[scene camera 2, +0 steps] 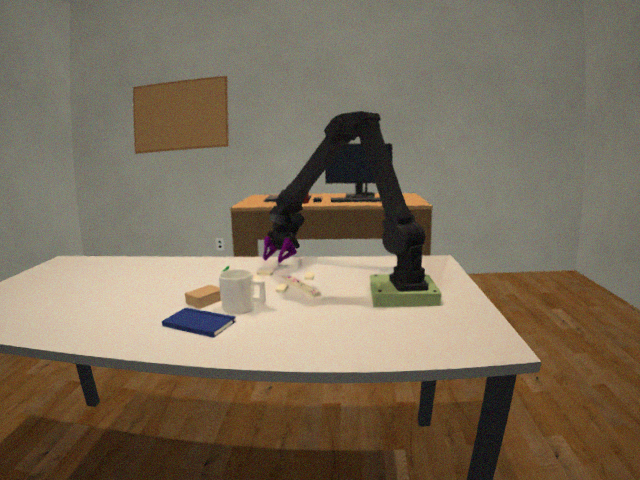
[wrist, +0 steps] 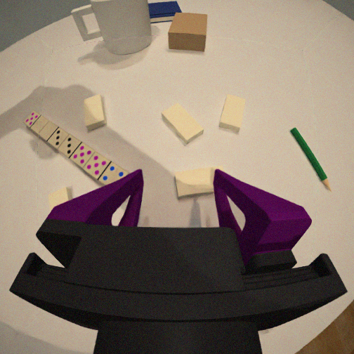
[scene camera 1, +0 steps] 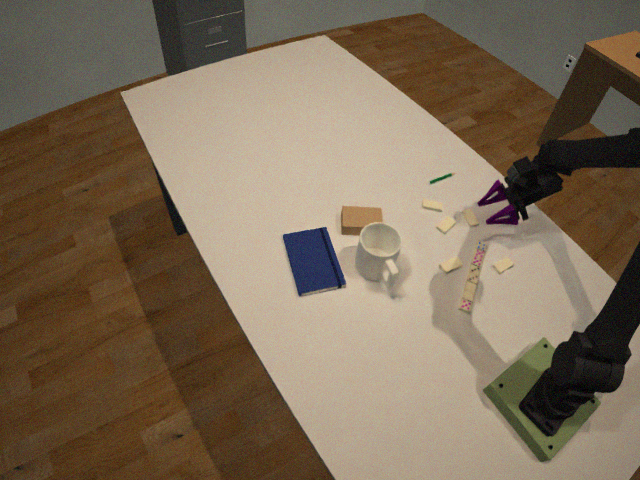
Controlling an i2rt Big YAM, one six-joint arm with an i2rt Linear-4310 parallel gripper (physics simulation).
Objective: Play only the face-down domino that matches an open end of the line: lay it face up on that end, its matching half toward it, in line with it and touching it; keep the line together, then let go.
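Frame: origin at the arm's base, x ahead, y left, z up, level; metres.
Seen in the pictures: gripper, between the fingertips: (scene camera 2: pixel 271 260) (scene camera 1: pixel 482 213); arm's base, origin of its link: (scene camera 2: pixel 408 284) (scene camera 1: pixel 548 401).
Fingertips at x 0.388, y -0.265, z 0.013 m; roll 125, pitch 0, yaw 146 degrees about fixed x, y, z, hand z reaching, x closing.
Pixels of each thing's middle, then the offset from my fingertips to it.
- green pencil, middle of its body: (scene camera 1: pixel 443 177) 0.164 m ahead, 0.065 m right, 0.044 m down
- white mug, middle of its body: (scene camera 1: pixel 380 258) (scene camera 2: pixel 243 291) 0.064 m ahead, 0.302 m left, 0.001 m up
- brown block, middle of its body: (scene camera 1: pixel 361 221) (scene camera 2: pixel 205 296) 0.183 m ahead, 0.240 m left, 0.032 m down
- blue notebook, middle of its body: (scene camera 1: pixel 313 259) (scene camera 2: pixel 198 321) 0.172 m ahead, 0.398 m left, 0.041 m down
The line of face-up dominoes (scene camera 1: pixel 470 289) (scene camera 2: pixel 302 285) (wrist: pixel 89 158) runs straight; one end shows magenta pips, the other blue pips. The blue end is partly behind a finger in the wrist view. Several blank-backed dominoes lie apart: one (scene camera 1: pixel 469 217) (wrist: pixel 195 181) nearest the fingers, one (scene camera 1: pixel 446 224) (wrist: pixel 182 123) beyond it, one (scene camera 1: pixel 432 205) (wrist: pixel 232 112) towards the pencil, one (scene camera 1: pixel 450 265) (wrist: pixel 94 112) and one (scene camera 1: pixel 503 266) (wrist: pixel 60 195) on either side of the line. My gripper (scene camera 1: pixel 483 213) (scene camera 2: pixel 272 260) (wrist: pixel 178 175) is open, empty and tilted above the table, near the nearest domino.
A green pencil (scene camera 1: pixel 441 178) (wrist: pixel 309 155) lies past the dominoes. A white mug (scene camera 1: pixel 371 260) (scene camera 2: pixel 236 291) (wrist: pixel 124 25), a brown block (scene camera 1: pixel 361 219) (scene camera 2: pixel 203 296) (wrist: pixel 187 32) and a blue notebook (scene camera 1: pixel 313 261) (scene camera 2: pixel 198 321) (wrist: pixel 165 10) are on the line's other side from the arm's reach.
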